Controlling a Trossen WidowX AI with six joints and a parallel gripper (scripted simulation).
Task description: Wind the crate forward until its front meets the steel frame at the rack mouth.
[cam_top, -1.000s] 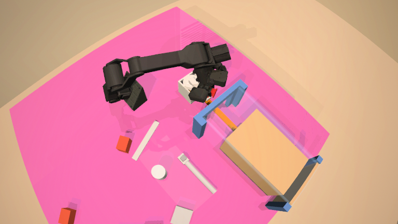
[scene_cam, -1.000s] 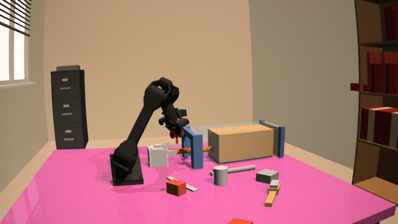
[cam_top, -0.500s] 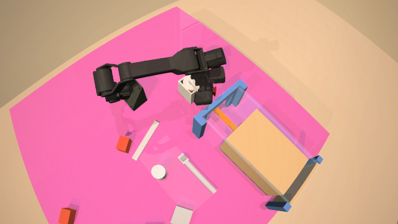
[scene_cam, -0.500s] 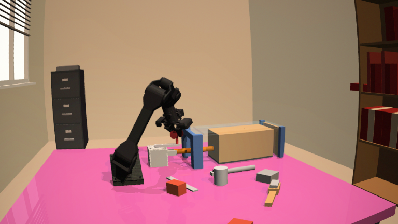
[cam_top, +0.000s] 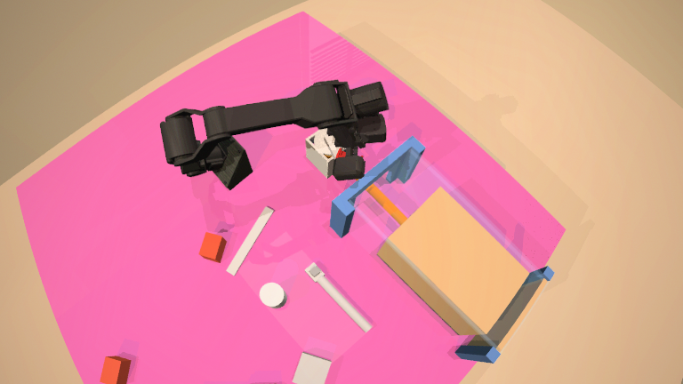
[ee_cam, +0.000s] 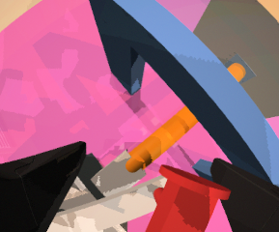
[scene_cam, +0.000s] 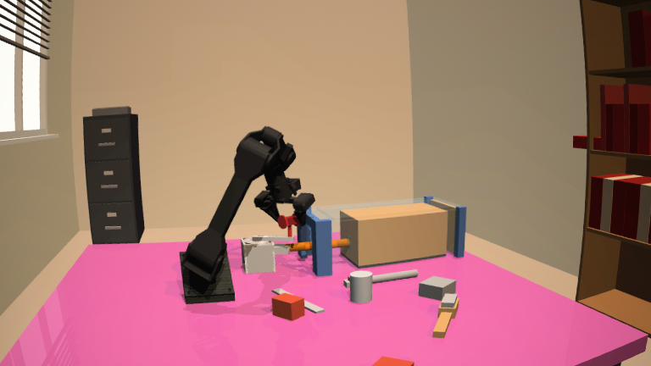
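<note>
Now: gripper tip 1 cm past the red knob and 4 cm to the left of it. Round my gripper tip: blue steel frame 5 cm ahead, 2 cm below; winch 12 cm behind, 2 cm to the right, 10 cm below; winch handle 5 cm behind, 3 cm to the right, 3 cm below.
</note>
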